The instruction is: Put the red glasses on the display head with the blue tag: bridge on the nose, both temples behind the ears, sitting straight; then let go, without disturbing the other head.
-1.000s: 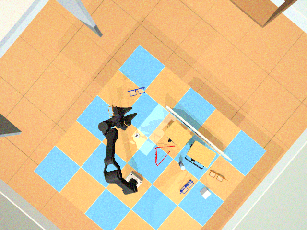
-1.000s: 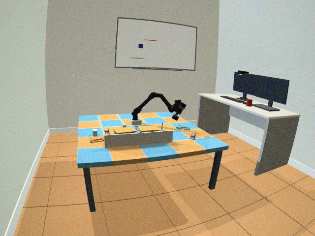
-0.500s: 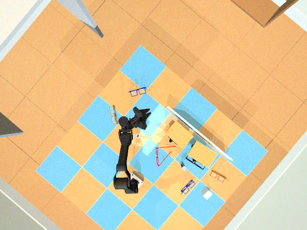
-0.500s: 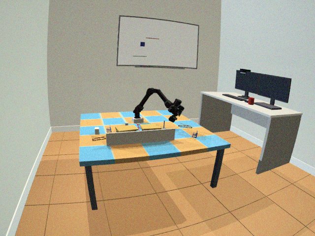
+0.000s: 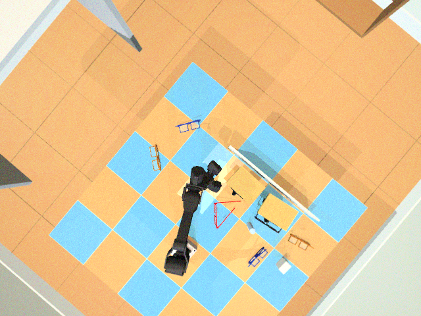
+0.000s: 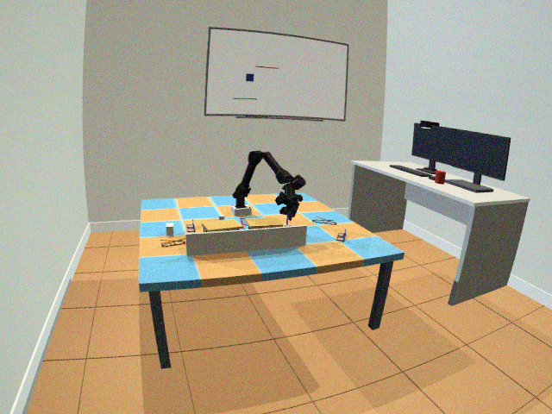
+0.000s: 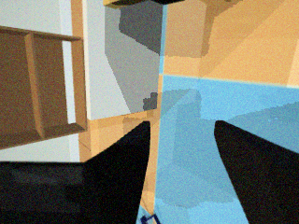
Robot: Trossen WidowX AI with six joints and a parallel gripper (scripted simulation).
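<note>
Now: the red glasses 17 cm behind my gripper tip, 18 cm to the right of it and 8 cm below it. Also, from my gripper tip: white cube (22 cm behind, 62 cm to the right, 8 cm below); then blue glasses (27 cm behind, 49 cm to the right, 9 cm below); then long white panel (11 cm ahead, 28 cm to the right, 5 cm below).
</note>
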